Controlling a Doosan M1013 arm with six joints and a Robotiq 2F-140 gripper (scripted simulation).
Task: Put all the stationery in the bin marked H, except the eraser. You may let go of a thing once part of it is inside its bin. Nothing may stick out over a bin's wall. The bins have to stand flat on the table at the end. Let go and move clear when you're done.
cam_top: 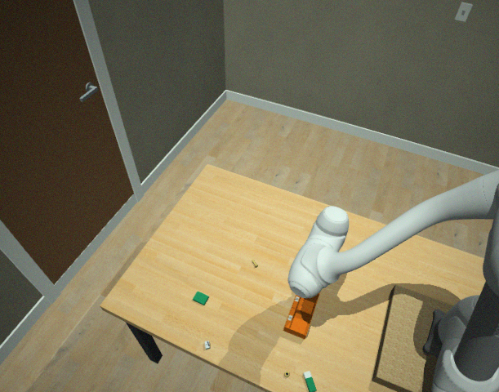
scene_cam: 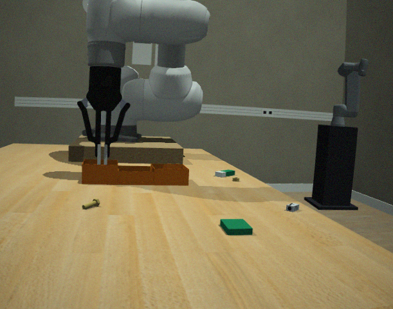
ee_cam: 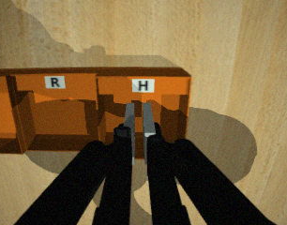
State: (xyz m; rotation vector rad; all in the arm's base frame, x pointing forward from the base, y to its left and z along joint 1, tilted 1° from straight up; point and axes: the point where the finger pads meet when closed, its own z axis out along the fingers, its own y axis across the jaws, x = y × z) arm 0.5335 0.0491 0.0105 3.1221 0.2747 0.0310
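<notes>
Right now the orange three-compartment bin is 80 mm to the left of my hand, 30 mm below it and 10 mm behind it. Also, from my hand: white eraser: 320 mm to the left, 150 mm behind, 50 mm below; then brass bolt: 240 mm ahead, 50 mm below, 30 mm to the left; then small nut: 340 mm to the left, 70 mm behind, 50 mm below.
</notes>
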